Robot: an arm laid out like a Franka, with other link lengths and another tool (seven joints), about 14 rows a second.
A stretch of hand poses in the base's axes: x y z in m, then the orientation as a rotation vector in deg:
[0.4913, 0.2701, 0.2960, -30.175, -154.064, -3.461]
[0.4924, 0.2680, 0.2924, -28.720, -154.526, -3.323]
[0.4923, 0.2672, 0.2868, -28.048, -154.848, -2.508]
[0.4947, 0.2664, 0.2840, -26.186, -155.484, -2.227]
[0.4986, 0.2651, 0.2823, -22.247, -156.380, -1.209]
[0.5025, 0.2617, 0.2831, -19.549, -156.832, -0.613]
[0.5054, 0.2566, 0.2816, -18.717, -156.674, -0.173]
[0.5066, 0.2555, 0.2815, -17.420, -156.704, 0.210]
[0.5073, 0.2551, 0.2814, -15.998, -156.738, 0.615]
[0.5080, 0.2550, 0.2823, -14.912, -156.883, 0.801]
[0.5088, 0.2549, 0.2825, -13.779, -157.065, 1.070]
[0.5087, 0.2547, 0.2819, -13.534, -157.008, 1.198]
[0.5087, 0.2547, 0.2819, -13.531, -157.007, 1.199]
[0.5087, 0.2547, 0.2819, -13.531, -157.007, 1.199]
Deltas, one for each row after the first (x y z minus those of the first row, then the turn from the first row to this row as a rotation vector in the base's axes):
[0.0011, -0.0021, -0.0036, 0.076, -0.219, 1.078]
[0.0010, -0.0029, -0.0092, -0.423, -0.318, 1.694]
[0.0034, -0.0037, -0.0120, -0.410, -0.653, 3.088]
[0.0073, -0.0050, -0.0137, -0.607, -0.932, 6.043]
[0.0112, -0.0084, -0.0129, -0.654, -1.032, 8.034]
[0.0141, -0.0135, -0.0144, -0.793, -0.745, 8.662]
[0.0153, -0.0146, -0.0145, -0.853, -0.618, 9.619]
[0.0160, -0.0150, -0.0146, -0.911, -0.493, 10.668]
[0.0167, -0.0151, -0.0137, -0.893, -0.538, 11.460]
[0.0175, -0.0152, -0.0135, -0.932, -0.612, 12.298]
[0.0174, -0.0154, -0.0141, -0.972, -0.526, 12.484]
[0.0174, -0.0154, -0.0141, -0.972, -0.524, 12.486]
[0.0174, -0.0154, -0.0141, -0.972, -0.524, 12.486]

